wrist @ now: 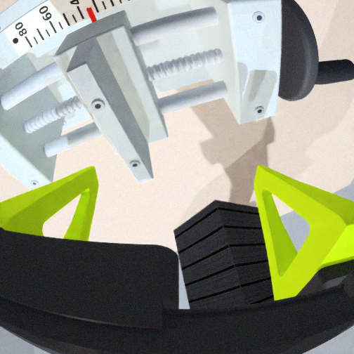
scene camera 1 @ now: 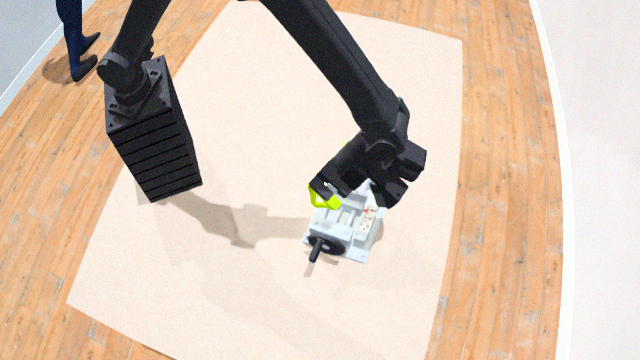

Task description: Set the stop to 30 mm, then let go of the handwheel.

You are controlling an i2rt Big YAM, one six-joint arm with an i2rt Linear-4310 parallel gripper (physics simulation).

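Seen in the pictures: gripper, between the fingertips: [scene camera 1: 327,189]; arm's base, origin of its link: [scene camera 1: 135,93].
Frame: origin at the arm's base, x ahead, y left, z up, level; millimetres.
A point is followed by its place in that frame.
Note:
The light grey screw-stop device [scene camera 1: 330,231] {x 449, y -54, z -219 mm} [wrist: 257,60] stands on the mat. Its black handwheel [scene camera 1: 335,245] {x 469, y -80, z -218 mm} [wrist: 298,50], with a crank handle [scene camera 1: 315,251] {x 437, y -107, z -211 mm} [wrist: 335,71], is at one end. The stop block [wrist: 112,45] sits on the rods and screw. The red pointer [scene camera 1: 366,211] {x 503, y 34, z -262 mm} [wrist: 91,14] is on the scale [scene camera 1: 369,222] {x 517, y 11, z -263 mm} [wrist: 34,31], a little past the partly cut-off 40 label, on the side away from 60; lower numbers are out of the wrist view. My gripper [scene camera 1: 325,168] [wrist: 175,174] is open and empty, above the device and apart from the handwheel.
The ribbed black pedestal [scene camera 1: 157,152] {x 50, y -49, z -131 mm} [wrist: 220,255] stands at the left in the scene view and shows between the fingers in the wrist view. The pale mat [scene camera 1: 240,90] {x 60, y 311, z -319 mm} lies on a wooden floor [scene camera 1: 510,200]. A person's legs [scene camera 1: 71,37] show at the upper left.

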